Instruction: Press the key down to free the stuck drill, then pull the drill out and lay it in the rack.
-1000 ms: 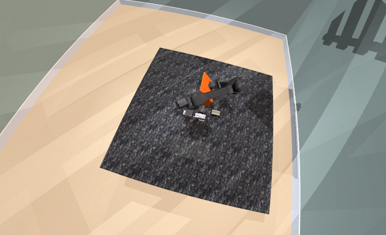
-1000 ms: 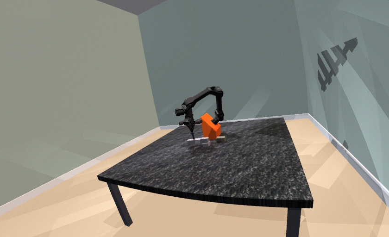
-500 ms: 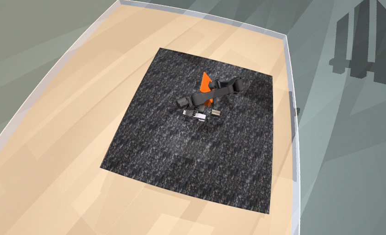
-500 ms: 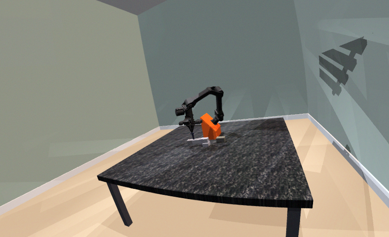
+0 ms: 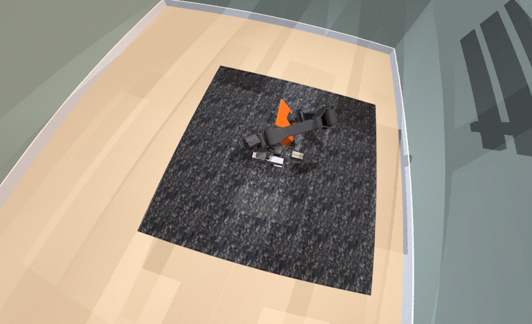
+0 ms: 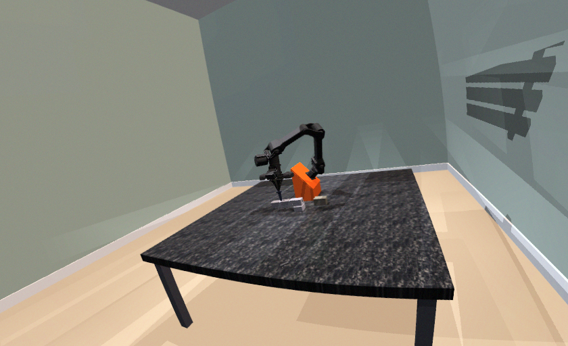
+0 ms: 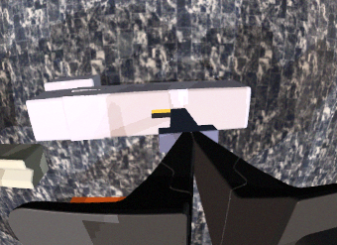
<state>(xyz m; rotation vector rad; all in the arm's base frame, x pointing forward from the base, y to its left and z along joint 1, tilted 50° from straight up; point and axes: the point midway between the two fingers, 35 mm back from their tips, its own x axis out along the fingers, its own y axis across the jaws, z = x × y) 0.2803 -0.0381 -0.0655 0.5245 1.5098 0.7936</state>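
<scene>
The small dark key is 3 cm below my gripper tip. The rest, counted from my gripper tip: light grey housing block (1 cm behind, 4 cm to the left, 8 cm below); drill (1 cm behind, 6 cm to the left, 7 cm below).
</scene>
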